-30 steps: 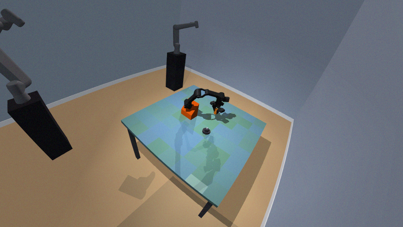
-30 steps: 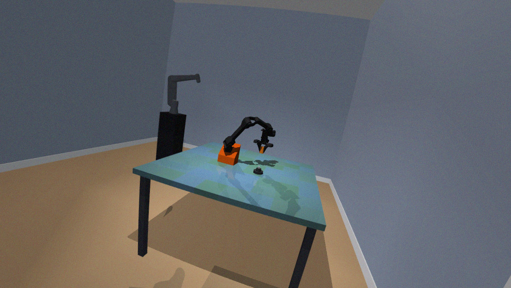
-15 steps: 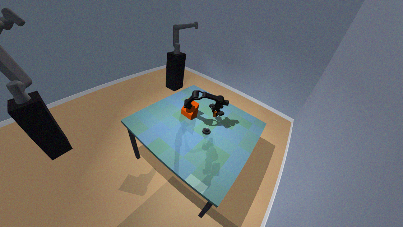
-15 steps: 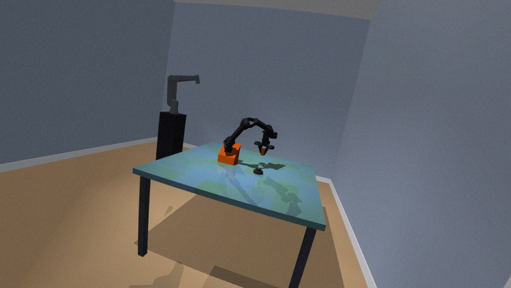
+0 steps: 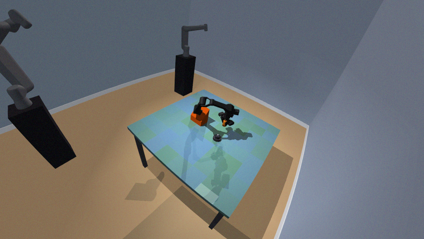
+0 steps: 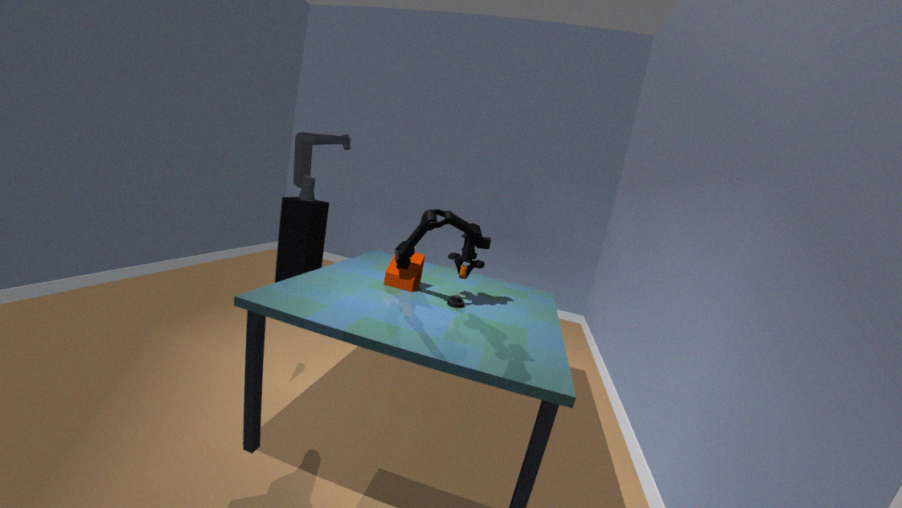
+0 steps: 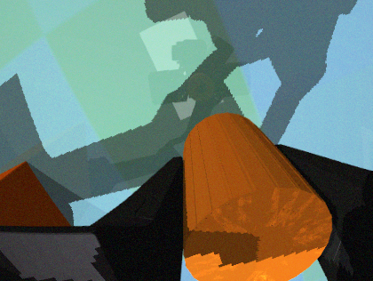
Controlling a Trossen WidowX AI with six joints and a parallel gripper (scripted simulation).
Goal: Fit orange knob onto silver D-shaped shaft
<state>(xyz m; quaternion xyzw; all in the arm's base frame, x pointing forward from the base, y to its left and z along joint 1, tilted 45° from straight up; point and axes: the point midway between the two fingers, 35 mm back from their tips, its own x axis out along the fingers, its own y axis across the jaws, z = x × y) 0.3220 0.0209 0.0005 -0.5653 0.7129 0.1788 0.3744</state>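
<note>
Right now the pedestal is 11 cm to the right of my gripper tip and 9 cm below it. Also, from my gripper tip: orange knob: 3 cm above.
</note>
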